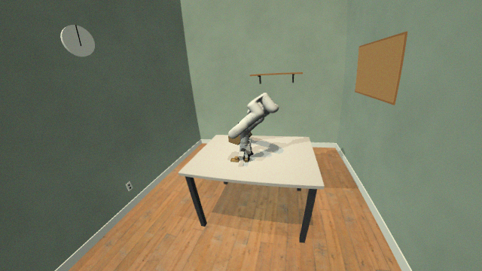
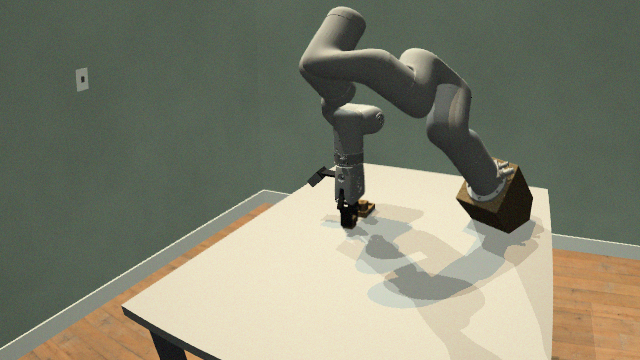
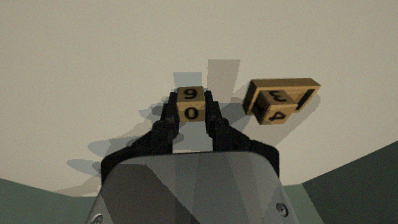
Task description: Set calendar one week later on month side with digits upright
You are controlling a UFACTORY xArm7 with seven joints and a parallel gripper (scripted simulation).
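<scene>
My gripper is now 10 mm above the digit cube. From my hand the other things lie so: wooden calendar tray (110 mm to the right, 20 mm below).
</scene>
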